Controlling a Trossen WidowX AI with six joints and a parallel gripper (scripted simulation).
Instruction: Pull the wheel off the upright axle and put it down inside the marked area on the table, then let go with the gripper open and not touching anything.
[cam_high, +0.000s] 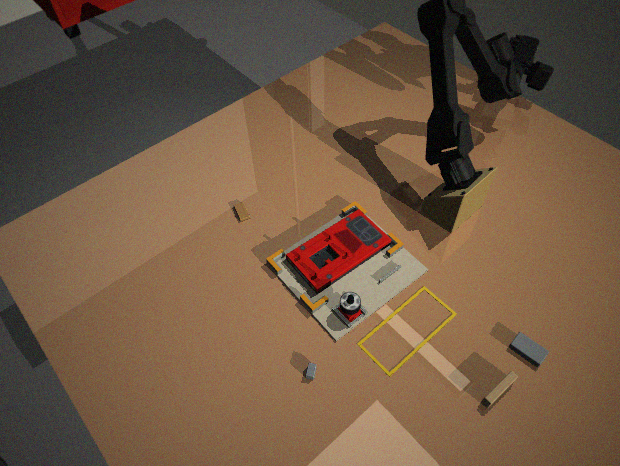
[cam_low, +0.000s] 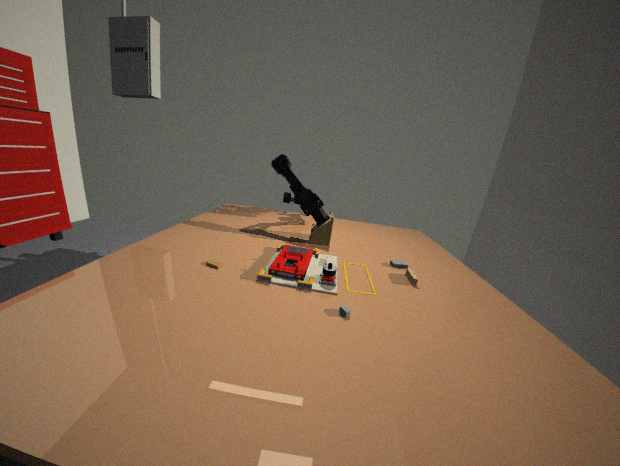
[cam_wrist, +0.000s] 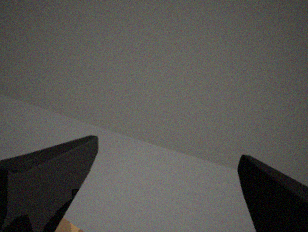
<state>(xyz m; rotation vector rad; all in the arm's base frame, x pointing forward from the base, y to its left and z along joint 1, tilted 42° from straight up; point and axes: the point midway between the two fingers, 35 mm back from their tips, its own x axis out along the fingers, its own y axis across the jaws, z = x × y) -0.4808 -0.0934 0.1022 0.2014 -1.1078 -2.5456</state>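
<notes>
Now: gripper tip 87 cm short of the wheel, 14 cm to the right of it and 3 cm above it. The rest, counted from my gripper tip: axle: 87 cm ahead, 14 cm to the left, 3 cm below.
</notes>
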